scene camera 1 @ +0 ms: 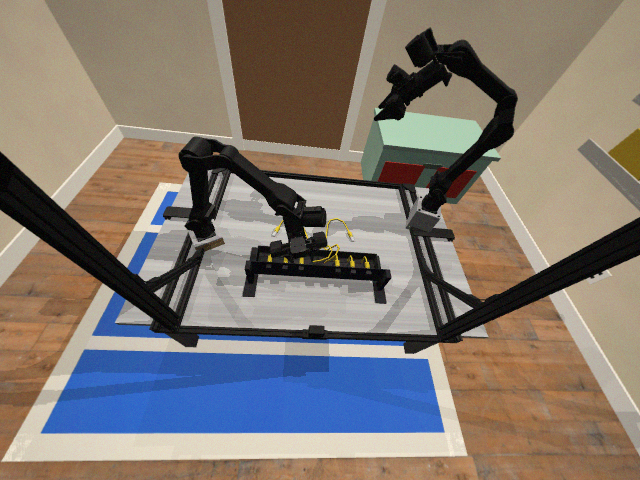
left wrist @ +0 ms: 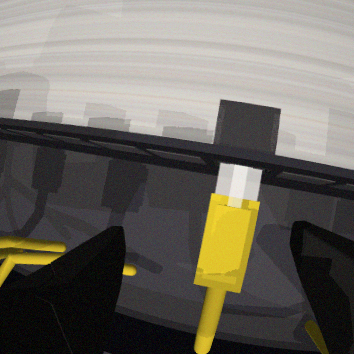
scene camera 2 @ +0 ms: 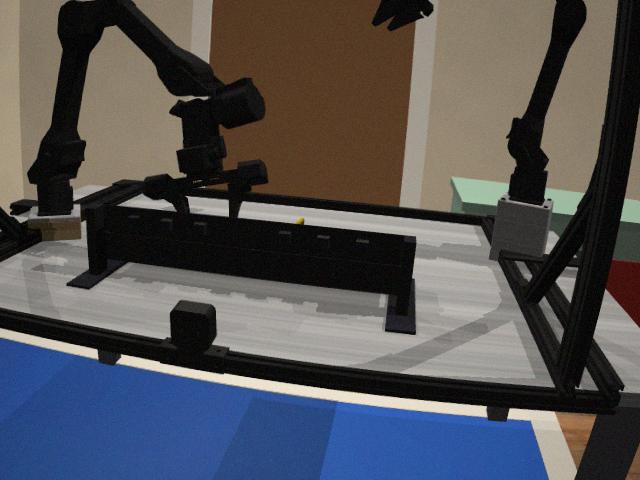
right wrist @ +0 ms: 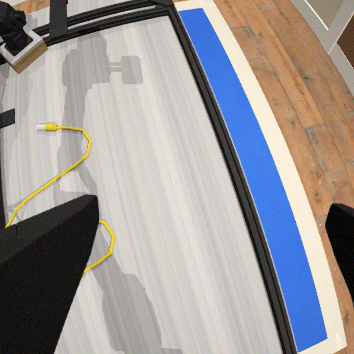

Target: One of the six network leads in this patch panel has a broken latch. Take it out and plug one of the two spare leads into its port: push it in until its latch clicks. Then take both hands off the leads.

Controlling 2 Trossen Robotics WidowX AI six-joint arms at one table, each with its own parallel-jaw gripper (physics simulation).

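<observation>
The black patch panel stands on two feet with several yellow leads in its ports. My left gripper is open behind it, fingers on either side of a yellow plug and apart from it. The plug's clear front end meets the panel. One spare lead lies on the table behind the panel at the left; the other spare lead lies farther right, partly hidden by a finger in the right wrist view. My right gripper is open, raised high above the table.
Thin yellow cables loop inside the panel near the left gripper. A black frame edges the table, with a small black box on its front bar. A green cabinet stands behind at the right.
</observation>
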